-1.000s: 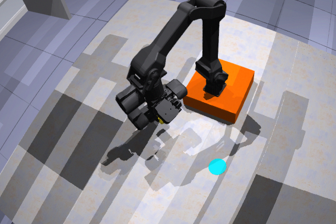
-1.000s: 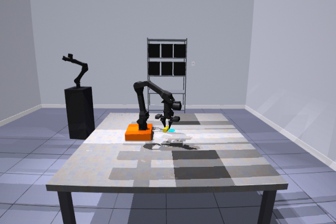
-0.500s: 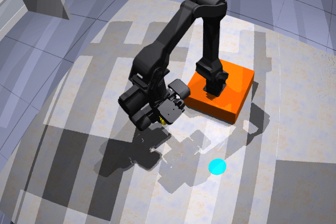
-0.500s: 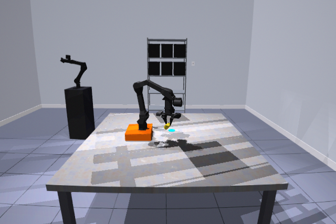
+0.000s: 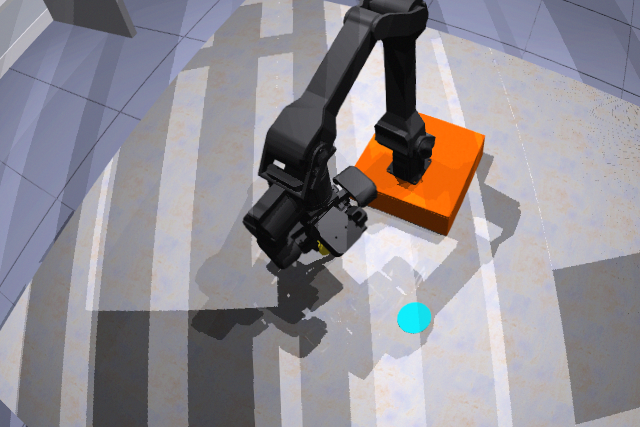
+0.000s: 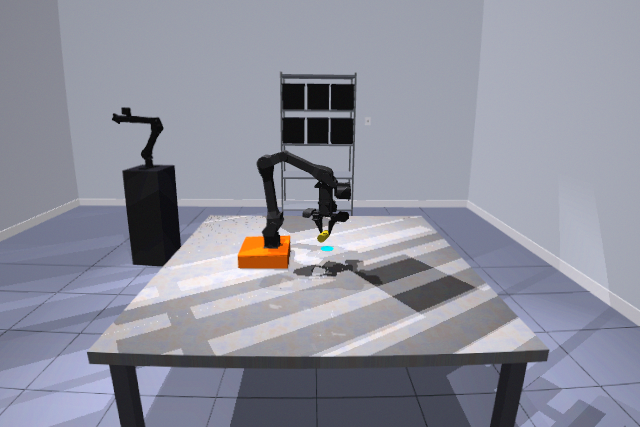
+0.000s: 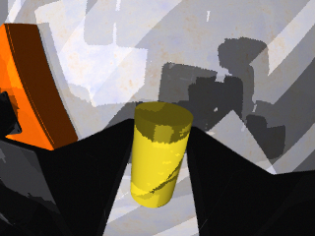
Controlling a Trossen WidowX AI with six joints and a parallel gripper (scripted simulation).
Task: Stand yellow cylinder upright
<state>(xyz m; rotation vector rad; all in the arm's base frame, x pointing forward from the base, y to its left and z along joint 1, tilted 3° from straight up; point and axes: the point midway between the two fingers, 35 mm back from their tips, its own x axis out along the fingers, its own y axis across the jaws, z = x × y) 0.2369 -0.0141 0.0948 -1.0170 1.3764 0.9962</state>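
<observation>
Now: the cyan circle 17 cm to the left of my gripper tip and 13 cm below it. Round my gripper tip: yellow tall cylinder: 2 cm to the right, 1 cm behind.
</observation>
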